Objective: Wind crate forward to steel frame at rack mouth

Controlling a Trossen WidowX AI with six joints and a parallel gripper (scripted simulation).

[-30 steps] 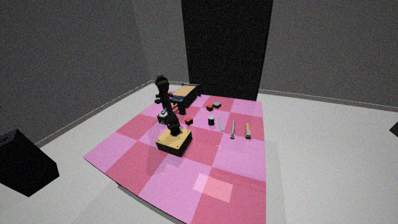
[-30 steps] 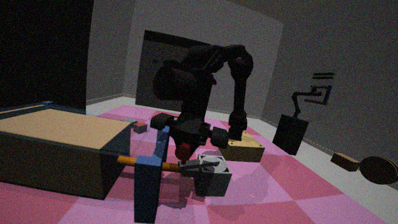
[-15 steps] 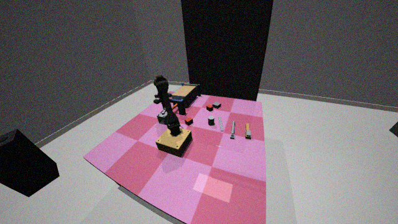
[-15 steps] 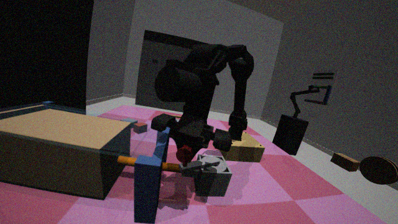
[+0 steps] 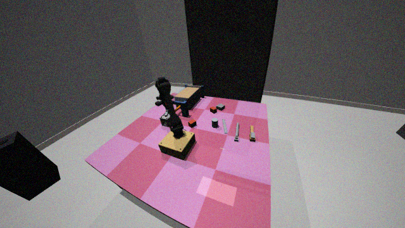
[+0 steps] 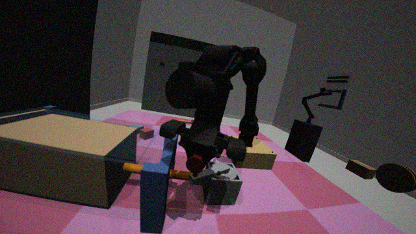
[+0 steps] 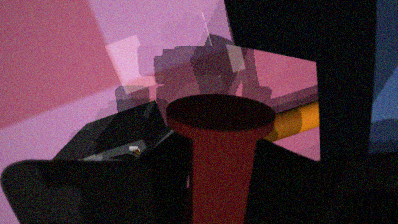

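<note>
Now: gripper tip 30 mm past the red-knobbed winch handle, 30 mm to the left of it and 10 mm above it. Round my gripper tip: blue steel frame (80 mm ahead, 40 mm to the right, 10 mm below); then red knob (10 mm above); then grey hand winch (100 mm behind, 80 mm to the right, 90 mm below).
</note>
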